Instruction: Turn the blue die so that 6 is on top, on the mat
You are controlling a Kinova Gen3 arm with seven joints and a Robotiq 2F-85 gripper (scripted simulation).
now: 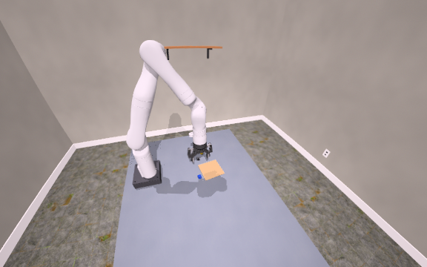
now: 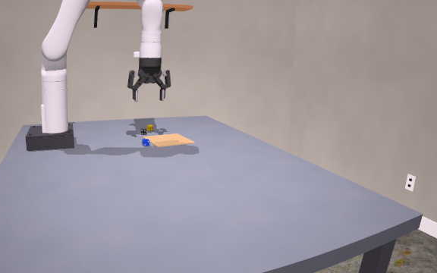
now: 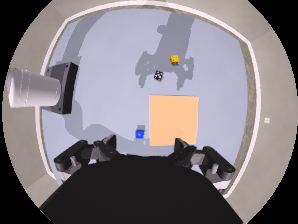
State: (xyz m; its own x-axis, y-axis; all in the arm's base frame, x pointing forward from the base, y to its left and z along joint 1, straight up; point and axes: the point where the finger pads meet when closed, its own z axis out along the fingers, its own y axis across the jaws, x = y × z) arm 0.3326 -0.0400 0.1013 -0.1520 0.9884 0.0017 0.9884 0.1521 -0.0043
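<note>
My gripper is now 10 mm past the blue die, 30 mm to the left of it and 140 mm above it. Round my hand: black die 140 mm to the left, 140 mm below; then mat 80 mm ahead, 30 mm to the left, 150 mm below; then yellow die 40 mm ahead, 200 mm to the left, 140 mm below.
</note>
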